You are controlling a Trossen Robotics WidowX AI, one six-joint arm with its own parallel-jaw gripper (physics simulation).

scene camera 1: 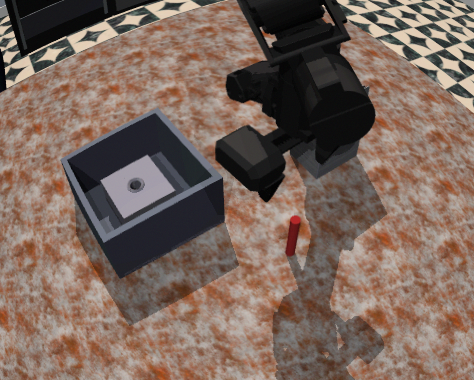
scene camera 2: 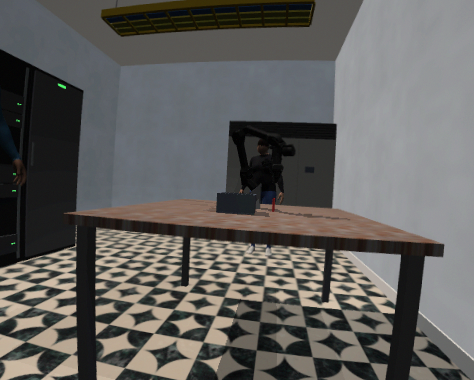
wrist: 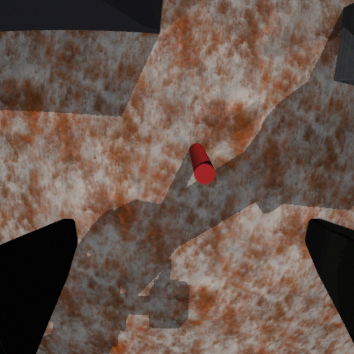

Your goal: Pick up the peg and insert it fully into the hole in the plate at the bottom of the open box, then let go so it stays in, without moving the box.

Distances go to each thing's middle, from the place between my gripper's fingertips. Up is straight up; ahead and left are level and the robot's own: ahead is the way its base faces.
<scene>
The red peg [wrist: 203, 170] is 130 mm below my hand and 10 mm behind it. Also, from my hand: dark grey box [scene camera 1: 198, 206] (210 mm to the right, 120 mm below, 110 mm ahead); then pale square plate [scene camera 1: 139, 187] (210 mm to the right, 130 mm below, 110 mm ahead).
</scene>
